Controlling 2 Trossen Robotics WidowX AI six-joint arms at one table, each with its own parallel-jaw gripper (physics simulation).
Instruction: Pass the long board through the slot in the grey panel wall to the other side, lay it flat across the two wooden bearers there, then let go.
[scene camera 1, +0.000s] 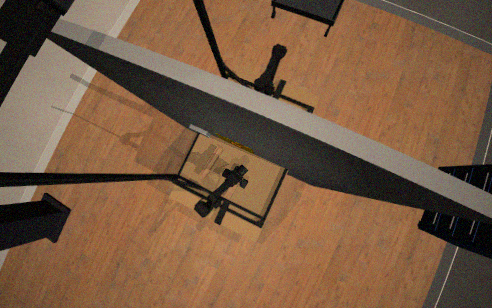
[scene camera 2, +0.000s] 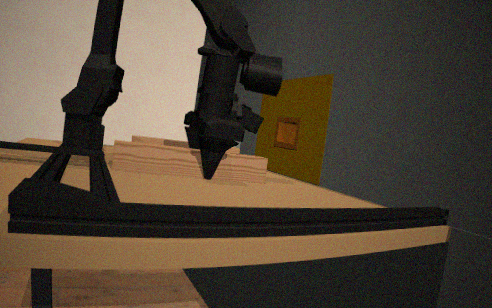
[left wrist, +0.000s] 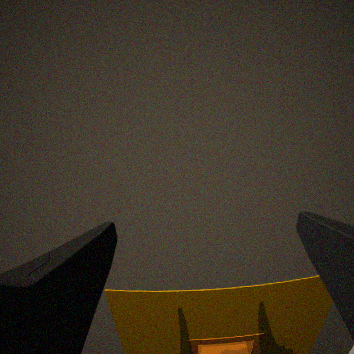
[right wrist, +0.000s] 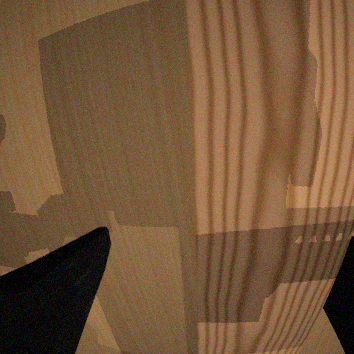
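The long board (scene camera 2: 165, 162) (right wrist: 240, 125) lies on the near table's top, beside a second, shorter board (scene camera 2: 177, 143) behind it in scene camera 2. My right gripper (scene camera 1: 235, 176) (scene camera 2: 209, 175) (right wrist: 199, 232) points down and is open, its fingers around the long board, which sits off-centre toward the right finger. One finger crosses the board's front face, its tip near the tabletop. The slot (scene camera 2: 287, 134) (left wrist: 225, 348) is in a yellow plate (scene camera 2: 317, 110) (left wrist: 150, 307) on the grey panel wall (scene camera 2: 400, 100) (scene camera 1: 260, 130). My left gripper (left wrist: 208, 227) is open and empty, facing the plate. The bearers do not show.
The near table (scene camera 2: 250, 250) has a black frame rail (scene camera 2: 280, 220) along its edge. The wall hides part of the far table in scene camera 1. The other arm (scene camera 1: 272, 67) stands beyond the wall. A black table (scene camera 1: 310, 9) is at the top.
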